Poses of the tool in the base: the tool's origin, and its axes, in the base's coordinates. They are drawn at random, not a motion.
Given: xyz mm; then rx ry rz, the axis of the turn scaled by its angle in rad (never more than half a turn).
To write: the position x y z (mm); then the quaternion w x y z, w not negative. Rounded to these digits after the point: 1 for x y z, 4 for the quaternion.
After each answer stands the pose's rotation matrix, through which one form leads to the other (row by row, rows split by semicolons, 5 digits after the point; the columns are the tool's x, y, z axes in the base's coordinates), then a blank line. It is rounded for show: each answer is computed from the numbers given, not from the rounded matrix.
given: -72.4 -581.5 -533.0 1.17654 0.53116 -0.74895
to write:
-72.4 -581.5 -533.0 0.7343 0.5352 0.2416 -0.3407
0.65113 0.75890 -0.00983; -0.24169 0.19505 -0.95055; -0.71946 0.62130 0.31042

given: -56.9 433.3 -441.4 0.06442 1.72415 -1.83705
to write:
-56.9 433.3 -441.4 0.3057 0.0243 0.6514 -0.6940
-0.81191 0.45604 0.36447; -0.39263 0.03548 -0.91901; -0.43203 -0.88925 0.15025

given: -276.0 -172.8 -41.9 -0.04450 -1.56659 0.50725
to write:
-276.0 -172.8 -41.9 0.6796 -0.0198 -0.6977 0.2259
-0.07561 -0.27938 -0.95720; 0.33469 0.89715 -0.28829; 0.93929 -0.34216 0.02567

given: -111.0 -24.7 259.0 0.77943 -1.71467 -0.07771
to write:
-111.0 -24.7 259.0 0.5877 0.3345 -0.7359 -0.0334
-0.08536 -0.45315 -0.88734; -0.53156 0.77397 -0.34412; 0.84271 0.44230 -0.30694

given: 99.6 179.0 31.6 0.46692 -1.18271 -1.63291
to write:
99.6 179.0 31.6 0.5107 0.1940 -0.4913 -0.6783
-0.40312 0.50226 -0.76500; -0.88347 0.00443 0.46846; 0.23868 0.86470 0.44195

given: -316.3 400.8 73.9 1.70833 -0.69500 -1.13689
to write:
-316.3 400.8 73.9 0.4684 0.6966 -0.2834 -0.4636
0.40948 0.03947 -0.91146; -0.82922 -0.40049 -0.38988; -0.38042 0.91545 -0.13126

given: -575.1 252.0 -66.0 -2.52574 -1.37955 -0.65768
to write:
-575.1 252.0 -66.0 0.0946 -0.8517 -0.4652 -0.2218
0.46878 0.83443 0.28979; 0.75051 -0.54926 0.36748; 0.46581 0.04522 -0.88373

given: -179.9 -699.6 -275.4 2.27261 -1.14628 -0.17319
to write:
-179.9 -699.6 -275.4 0.2909 0.8523 -0.4299 -0.0649
0.62198 -0.69494 -0.36082; -0.77052 -0.46115 -0.44004; 0.13941 0.55172 -0.82229

